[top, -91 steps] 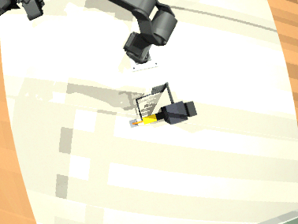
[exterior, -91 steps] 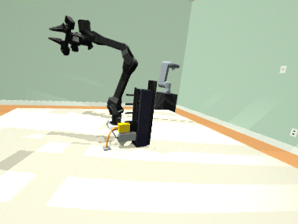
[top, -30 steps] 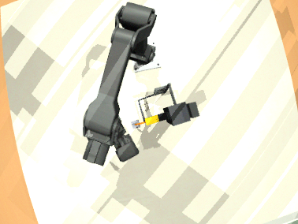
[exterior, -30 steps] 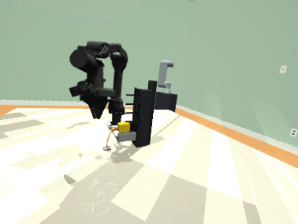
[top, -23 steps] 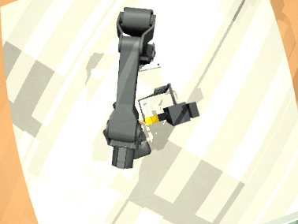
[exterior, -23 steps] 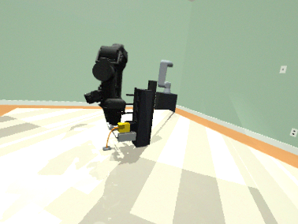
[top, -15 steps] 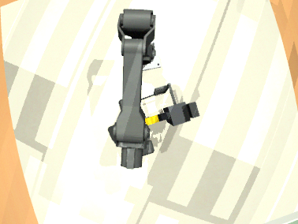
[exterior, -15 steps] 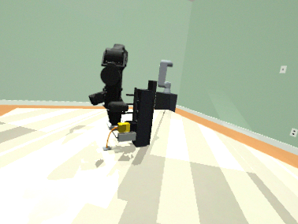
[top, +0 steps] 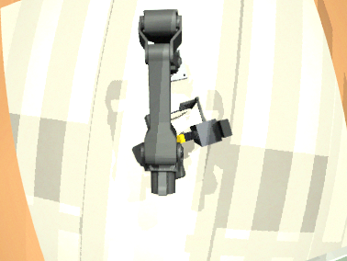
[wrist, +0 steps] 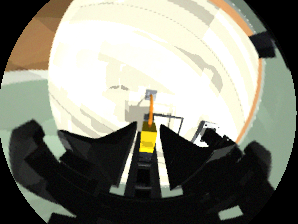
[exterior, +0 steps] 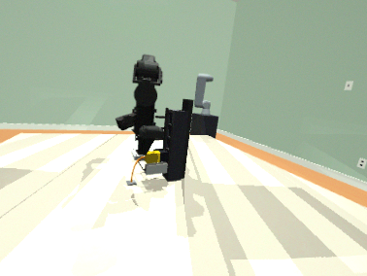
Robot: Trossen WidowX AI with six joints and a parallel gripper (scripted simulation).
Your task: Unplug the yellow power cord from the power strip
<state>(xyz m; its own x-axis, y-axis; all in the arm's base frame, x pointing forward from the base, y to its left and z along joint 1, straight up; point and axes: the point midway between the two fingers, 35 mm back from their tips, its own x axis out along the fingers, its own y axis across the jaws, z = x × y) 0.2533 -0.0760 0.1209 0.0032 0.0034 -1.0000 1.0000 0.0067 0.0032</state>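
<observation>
The yellow plug is 1 cm behind my gripper tip, 5 cm to the left of it and 1 cm below it.
</observation>
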